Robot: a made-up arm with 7 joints.
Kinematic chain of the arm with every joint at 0, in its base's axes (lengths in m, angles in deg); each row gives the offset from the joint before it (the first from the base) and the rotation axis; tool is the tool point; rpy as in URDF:
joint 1: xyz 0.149 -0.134 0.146 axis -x
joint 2: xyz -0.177 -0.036 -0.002 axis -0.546 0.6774 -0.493
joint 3: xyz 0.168 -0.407 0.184 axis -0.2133 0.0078 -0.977
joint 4: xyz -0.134 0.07 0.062 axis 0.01 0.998 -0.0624
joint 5: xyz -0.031 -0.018 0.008 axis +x
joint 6: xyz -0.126 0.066 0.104 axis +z
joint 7: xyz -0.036 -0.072 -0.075 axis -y
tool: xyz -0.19 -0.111 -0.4 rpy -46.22 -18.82 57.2
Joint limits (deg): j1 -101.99..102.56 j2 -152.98..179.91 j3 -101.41..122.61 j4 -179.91..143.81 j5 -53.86..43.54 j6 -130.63..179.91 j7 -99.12..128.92
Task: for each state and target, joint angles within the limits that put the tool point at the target. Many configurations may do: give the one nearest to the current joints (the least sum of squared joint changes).
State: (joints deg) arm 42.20 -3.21 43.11 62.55 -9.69 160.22 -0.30
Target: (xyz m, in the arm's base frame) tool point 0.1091 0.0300 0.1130
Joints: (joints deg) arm 40.84 -5.36 56.38 75.50 3.81 170.31 17.43
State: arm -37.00 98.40 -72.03 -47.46 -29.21 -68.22 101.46
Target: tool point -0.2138 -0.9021 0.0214
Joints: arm -45.16 90.95 -71.73 -53.16 -17.55 -98.63 87.40
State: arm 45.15 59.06 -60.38 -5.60 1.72 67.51 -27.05
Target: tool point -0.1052 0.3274 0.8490
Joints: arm 80.09 84.24 -45.31 -0.06 -1.58 68.93 -29.35
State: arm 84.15 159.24 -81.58 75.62 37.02 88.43 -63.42
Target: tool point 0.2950 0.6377 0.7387
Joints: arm 86.35 140.13 -93.66 71.30 43.25 68.98 -61.17
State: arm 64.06 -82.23 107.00 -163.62 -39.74 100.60 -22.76
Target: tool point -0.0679 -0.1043 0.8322
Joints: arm 62.79 -76.69 90.04 -167.74 -32.13 113.06 14.98
